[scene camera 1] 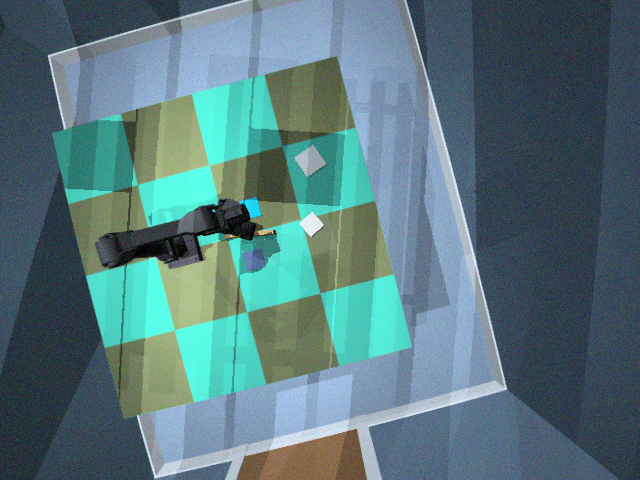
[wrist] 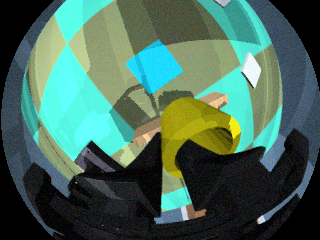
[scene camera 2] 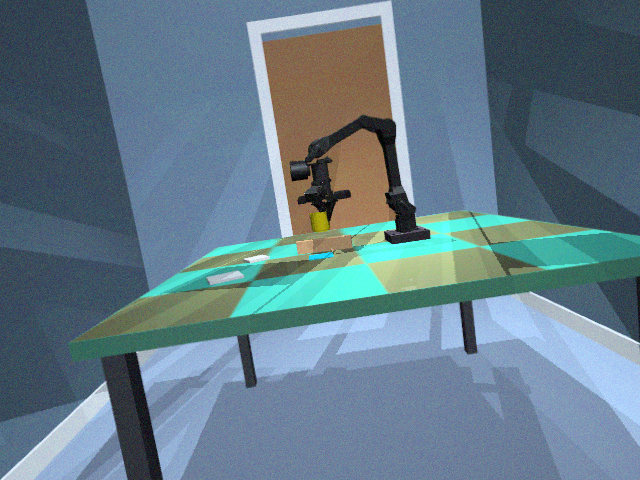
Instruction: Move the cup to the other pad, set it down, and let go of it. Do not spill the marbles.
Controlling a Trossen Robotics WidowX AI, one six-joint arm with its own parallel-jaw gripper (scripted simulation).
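Scene camera 2: the gripper (scene camera 2: pixel 327 221), a low wooden wall (scene camera 2: pixel 345 241). Wrist view: a yellow cup (wrist: pixel 186 118), the gripper (wrist: pixel 165 134), the low wooden wall (wrist: pixel 143 134).
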